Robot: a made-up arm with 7 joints.
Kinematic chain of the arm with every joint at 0, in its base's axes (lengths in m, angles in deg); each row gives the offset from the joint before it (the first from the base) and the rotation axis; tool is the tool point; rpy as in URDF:
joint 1: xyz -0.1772 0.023 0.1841 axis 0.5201 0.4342 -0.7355
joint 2: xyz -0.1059 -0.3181 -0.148 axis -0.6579 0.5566 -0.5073
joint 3: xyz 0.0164 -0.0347 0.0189 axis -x
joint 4: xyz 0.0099 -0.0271 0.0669 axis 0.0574 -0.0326 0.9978
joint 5: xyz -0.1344 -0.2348 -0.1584 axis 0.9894 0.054 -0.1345
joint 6: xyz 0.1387 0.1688 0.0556 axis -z
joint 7: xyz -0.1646 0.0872 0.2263 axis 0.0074 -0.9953 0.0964
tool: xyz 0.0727 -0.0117 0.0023 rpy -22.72 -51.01 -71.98
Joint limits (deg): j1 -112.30..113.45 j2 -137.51..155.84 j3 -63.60..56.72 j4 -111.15..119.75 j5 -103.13..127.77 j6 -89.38..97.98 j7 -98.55..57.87
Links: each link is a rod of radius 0.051 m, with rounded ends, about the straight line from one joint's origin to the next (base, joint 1, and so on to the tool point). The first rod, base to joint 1, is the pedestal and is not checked.
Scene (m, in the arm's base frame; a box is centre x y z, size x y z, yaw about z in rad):
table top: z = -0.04
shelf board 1: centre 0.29 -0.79 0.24 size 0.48 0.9 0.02 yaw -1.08
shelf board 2: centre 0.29 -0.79 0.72 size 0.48 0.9 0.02 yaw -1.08
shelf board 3: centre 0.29 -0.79 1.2 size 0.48 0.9 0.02 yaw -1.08
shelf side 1: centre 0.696 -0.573 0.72 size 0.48 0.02 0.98 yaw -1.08
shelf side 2: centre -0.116 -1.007 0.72 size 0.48 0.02 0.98 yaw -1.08
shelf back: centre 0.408 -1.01 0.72 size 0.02 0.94 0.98 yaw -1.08
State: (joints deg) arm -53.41 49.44 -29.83 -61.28 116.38 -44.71 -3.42
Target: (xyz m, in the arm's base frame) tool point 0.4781 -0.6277 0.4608
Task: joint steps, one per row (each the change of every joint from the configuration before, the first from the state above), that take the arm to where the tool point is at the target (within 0.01 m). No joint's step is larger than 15 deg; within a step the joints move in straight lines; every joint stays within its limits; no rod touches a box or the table.
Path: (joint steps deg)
1: -9.15 -6.08 1.16 -0.26 -11.73 -8.65 1.63
2: -9.16 -6.08 1.17 -0.26 -11.73 -8.66 1.63
3: -9.15 -6.08 1.16 -0.26 -11.73 -8.65 1.62
4: -10.52 -7.60 -13.89 0.93 9.23 9.72 1.38
5: -10.51 -7.59 -13.89 0.93 9.23 9.71 1.37
6: 4.66 -3.21 4.80 14.77 8.23 3.18 -0.70
7: 4.67 -3.20 4.80 14.78 8.23 3.18 -0.70
8: 4.67 -3.21 4.80 14.77 8.22 3.18 -0.70

